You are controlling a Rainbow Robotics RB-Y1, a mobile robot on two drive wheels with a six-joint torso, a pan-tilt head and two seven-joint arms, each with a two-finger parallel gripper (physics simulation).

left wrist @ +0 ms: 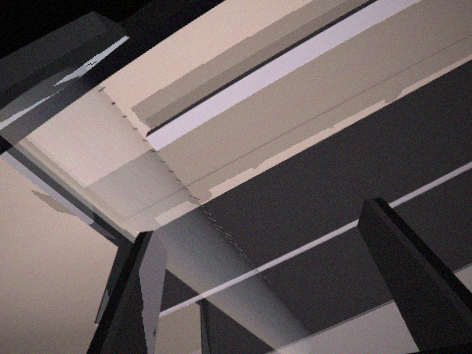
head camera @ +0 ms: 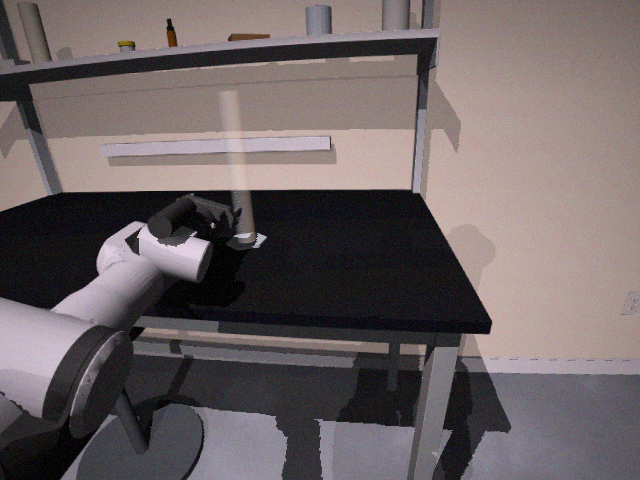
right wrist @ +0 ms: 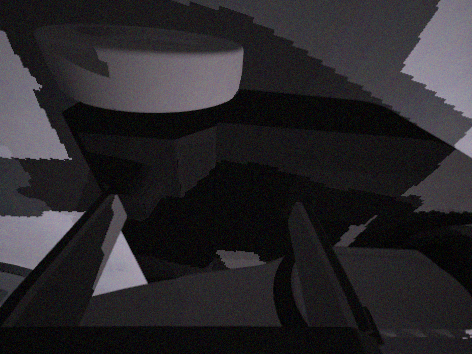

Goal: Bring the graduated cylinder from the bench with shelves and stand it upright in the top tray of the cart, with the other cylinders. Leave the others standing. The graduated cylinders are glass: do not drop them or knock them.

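Places are measured from the robot's base along level axes (x ahead, y left, z up), in metres.
Pixels of known places: left gripper, fingertip midpoint: (left wrist: 259, 228) (head camera: 215, 204); right gripper, fingertip midpoint: (right wrist: 209, 208).
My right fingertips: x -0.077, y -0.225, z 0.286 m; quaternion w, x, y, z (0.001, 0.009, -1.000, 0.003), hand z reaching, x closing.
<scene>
Behind a point stands the place of what it marks.
The clear graduated cylinder (head camera: 238, 165) {x 0.716, y 0.134, z 1.102 m} (left wrist: 195, 245) {x 0.721, y 0.156, z 1.020 m} stands upright on the black bench top (head camera: 351, 248) {x 0.667, y -0.101, z 0.914 m}, its foot on a small pale patch. In the left wrist view it runs slantwise from upper left to lower right, across the space between the fingertips. My left gripper (head camera: 236, 223) (left wrist: 259, 228) {x 0.717, y 0.196, z 1.018 m} is open, low beside the cylinder, with nothing gripped; whether a finger touches the glass I cannot tell. My right gripper (right wrist: 209, 208) {x -0.077, y -0.225, z 0.286 m} is open and empty, in deep shadow away from the cylinder. The cart and the other cylinders do not show.
Above the bench runs a shelf (head camera: 258, 55) with an amber bottle (head camera: 171, 38) {x 1.078, y 0.353, z 1.412 m}, a yellow-lidded jar (head camera: 126, 46) {x 1.176, y 0.532, z 1.416 m}, a brown box (head camera: 249, 37) {x 1.074, y 0.130, z 1.402 m} and a grey container (head camera: 318, 20) {x 1.009, y -0.064, z 1.425 m}. A shelf post (head camera: 419, 139) {x 1.086, y -0.387, z 1.096 m} stands at the right. A round dark base (head camera: 175, 439) is on the floor.
</scene>
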